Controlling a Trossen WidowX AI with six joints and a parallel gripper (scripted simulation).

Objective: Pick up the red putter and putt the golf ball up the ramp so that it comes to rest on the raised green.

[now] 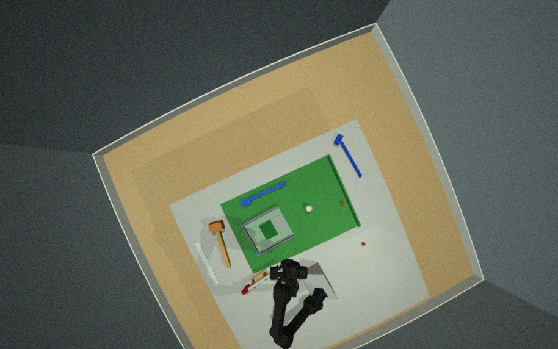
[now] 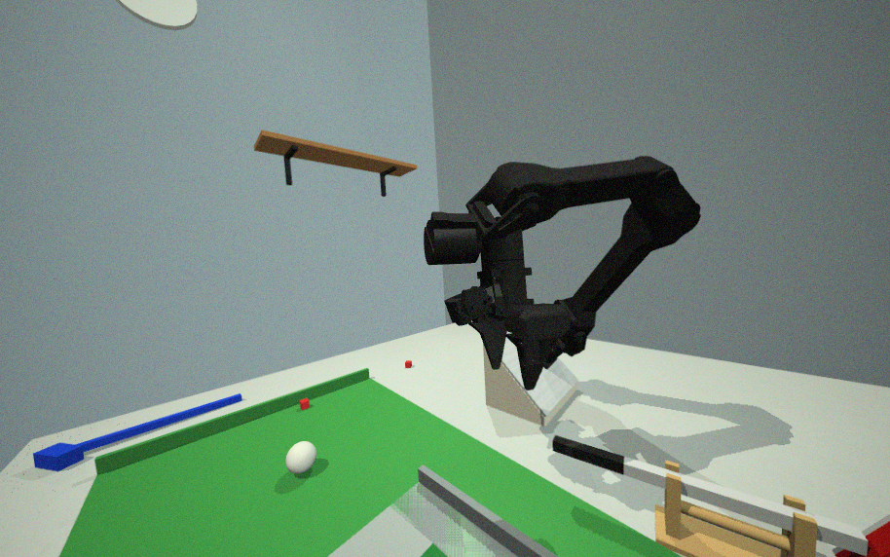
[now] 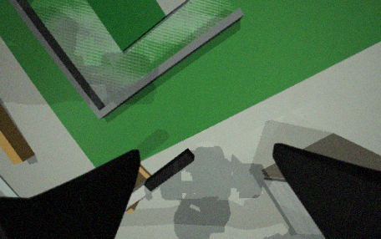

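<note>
Right now the wooden stand is 21 cm to the left of my gripper tip, 12 cm below it and 4 cm behind it. From my gripper tip the other things lie so: white golf ball (27 cm to the right, 17 cm ahead, 13 cm below); then green mat (19 cm ahead, 16 cm to the right, 15 cm below); then pale bar (46 cm to the left, 20 cm ahead, 15 cm below).
</note>
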